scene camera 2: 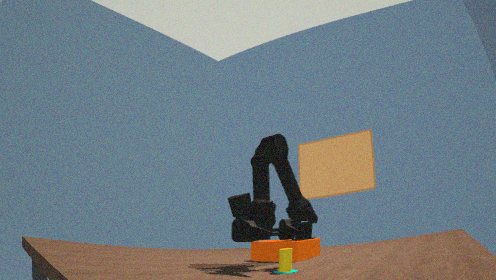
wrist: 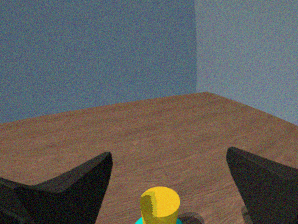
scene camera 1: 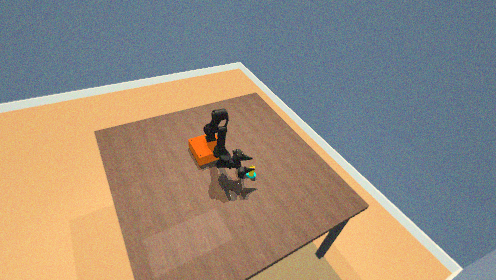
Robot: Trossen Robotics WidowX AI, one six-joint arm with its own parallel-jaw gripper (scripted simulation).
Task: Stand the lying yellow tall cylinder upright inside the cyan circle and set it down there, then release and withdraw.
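The gripper (scene camera 2: 284,232), visible also in the wrist view (wrist: 171,157), is open and holds nothing.
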